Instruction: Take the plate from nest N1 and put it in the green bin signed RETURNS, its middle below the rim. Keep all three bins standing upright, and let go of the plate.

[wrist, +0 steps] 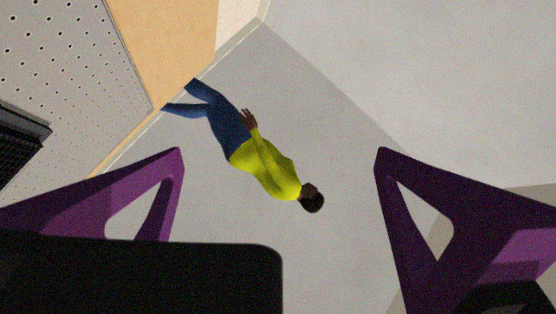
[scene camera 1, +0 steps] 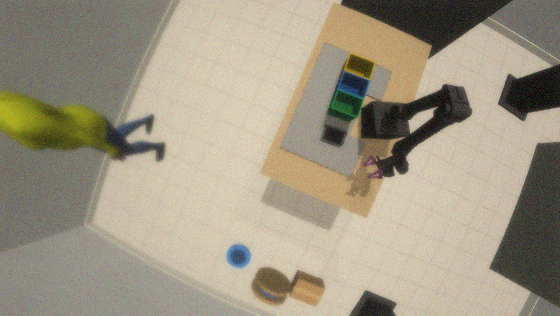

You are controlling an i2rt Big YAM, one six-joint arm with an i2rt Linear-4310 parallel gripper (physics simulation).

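Places are measured from the arm's base along level axes (x left, y ahead, z down), in centimetres.
Pixels of known places: gripper, fingertip midpoint: [wrist: 278,158] [scene camera 1: 365,171]; arm's base at its link origin: [scene camera 1: 390,118].
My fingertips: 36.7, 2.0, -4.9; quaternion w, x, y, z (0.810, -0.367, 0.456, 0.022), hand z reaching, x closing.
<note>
Ahead of a thing's pixels: the offset from my fingertips to its top centre, as dx, dy, dz. "spot": to the spot under its first point. Level surfaces: height alone.
The green bin @(-33.5, +25.4, +7.8) [scene camera 1: 346,103] stands upright on the grey perforated board @(dz +25.7) [scene camera 1: 305,120] [wrist: 60,67], at the end of a row with the blue bin @(spot: -52.6, +25.2, +19.6) [scene camera 1: 354,84] and the yellow bin @(-59.6, +28.6, +7.8) [scene camera 1: 359,66], which also stand upright. The RETURNS sign cannot be read. A dark square holder @(-14.7, +21.6, +23.1) [scene camera 1: 334,135] [wrist: 17,145] is on the board beyond the green bin; its nests cannot be told apart. The plate cannot be made out in either view. My gripper [scene camera 1: 368,168] [wrist: 278,158] is open and empty, raised above the table's corner area, apart from the holder and bins.
The black arm base [scene camera 1: 385,120] stands beside the bins on the wooden table @(dz +27.0) [scene camera 1: 280,167] [wrist: 165,40]. A person in yellow [scene camera 1: 60,120] [wrist: 270,167] is beyond the table. A blue round container [scene camera 1: 238,256], a round brown object [scene camera 1: 271,285] and a box [scene camera 1: 307,288] are on the floor.
</note>
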